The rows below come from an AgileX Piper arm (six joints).
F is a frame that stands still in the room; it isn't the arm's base.
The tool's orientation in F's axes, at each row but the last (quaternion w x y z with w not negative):
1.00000 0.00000 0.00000 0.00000
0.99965 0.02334 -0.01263 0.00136
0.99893 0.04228 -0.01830 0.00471
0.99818 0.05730 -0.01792 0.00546
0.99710 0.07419 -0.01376 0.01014
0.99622 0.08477 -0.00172 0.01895
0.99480 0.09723 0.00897 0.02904
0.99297 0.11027 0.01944 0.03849
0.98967 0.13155 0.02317 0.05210
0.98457 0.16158 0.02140 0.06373
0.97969 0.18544 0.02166 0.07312
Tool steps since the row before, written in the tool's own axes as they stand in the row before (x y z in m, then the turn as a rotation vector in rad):
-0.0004 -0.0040 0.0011 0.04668 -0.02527 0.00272
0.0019 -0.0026 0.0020 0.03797 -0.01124 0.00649
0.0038 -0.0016 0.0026 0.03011 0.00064 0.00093
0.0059 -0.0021 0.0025 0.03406 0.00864 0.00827
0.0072 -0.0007 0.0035 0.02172 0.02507 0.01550
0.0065 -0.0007 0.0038 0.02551 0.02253 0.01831
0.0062 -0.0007 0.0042 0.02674 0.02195 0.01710
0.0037 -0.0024 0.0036 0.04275 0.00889 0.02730
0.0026 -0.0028 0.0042 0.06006 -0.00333 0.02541
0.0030 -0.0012 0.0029 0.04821 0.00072 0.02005
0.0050 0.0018 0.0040 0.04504 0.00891 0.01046
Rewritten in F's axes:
-0.0004 -0.0040 0.0011 0.04668 -0.02527 0.00272
0.0019 -0.0027 0.0019 0.03783 -0.01145 0.00692
0.0037 -0.0018 0.0026 0.03005 0.00080 0.00209
0.0058 -0.0023 0.0025 0.03363 0.00794 0.01044
0.0071 -0.0011 0.0036 0.02075 0.02289 0.01965
0.0065 -0.0011 0.0037 0.02463 0.02005 0.02202
0.0063 -0.0011 0.0039 0.02586 0.01979 0.02071
0.0040 -0.0028 0.0029 0.04324 0.00616 0.02729
0.0031 -0.0035 0.0032 0.06151 -0.00319 0.02170
0.0033 -0.0016 0.0023 0.04895 0.00074 0.01818
0.0050 0.0010 0.0043 0.04404 0.01125 0.01231

